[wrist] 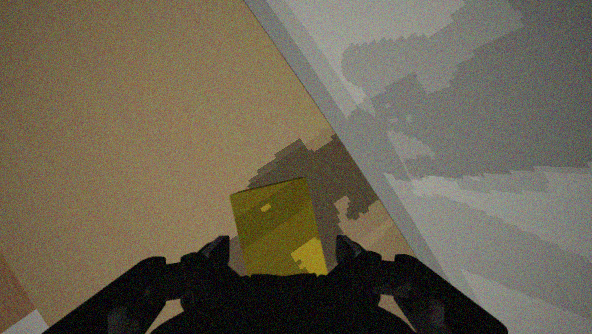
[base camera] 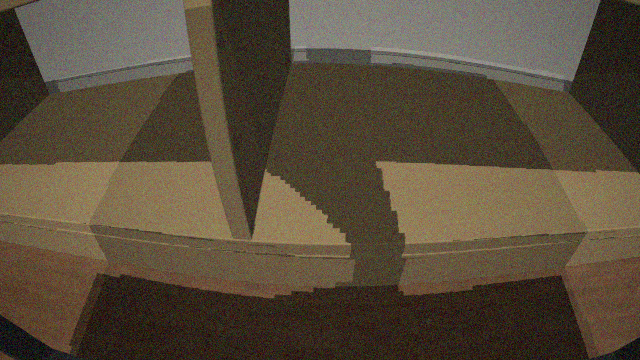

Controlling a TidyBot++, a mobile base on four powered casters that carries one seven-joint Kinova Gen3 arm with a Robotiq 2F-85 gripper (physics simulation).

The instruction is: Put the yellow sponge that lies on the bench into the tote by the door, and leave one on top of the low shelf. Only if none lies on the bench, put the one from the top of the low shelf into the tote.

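Places are measured from the arm's base along level axes (x ahead, y left, z up), in millimetres.
Where they show: gripper, fingertip midpoint: (wrist: 283,247).
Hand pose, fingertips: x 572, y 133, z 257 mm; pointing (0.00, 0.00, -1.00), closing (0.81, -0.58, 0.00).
Each offset is from my fingertips to the top centre of the thing. "*": to the spot under its first point. Level surfaces: height alone.
A yellow sponge {1 mm back, 1 mm left, 2 mm up} (wrist: 275,225) lies on a light wooden top {44 mm down} (wrist: 125,110) close to the wall in the wrist view. This looks like the top of the low shelf {* 264 mm back, 57 mm right, 445 mm down} (base camera: 225,120), whose open front, upright divider and bottom board show in the base camera view. My gripper (wrist: 283,247) is open and points down over the sponge, with one fingertip on each side of its near part. The black gripper body hides the sponge's near end. How far the fingertips are above the wood is hard to tell. The tote and the bench do not show in these views.
A grey-white wall (wrist: 500,125) runs along the back edge of the wooden top. Reddish wood floor {653 mm down} (wrist: 9,285) and the corner of a white object (wrist: 25,324) show at the lower left. The shelf's front board {* 264 mm back, 23 mm right, 612 mm down} (base camera: 225,260) stands close ahead of the base.
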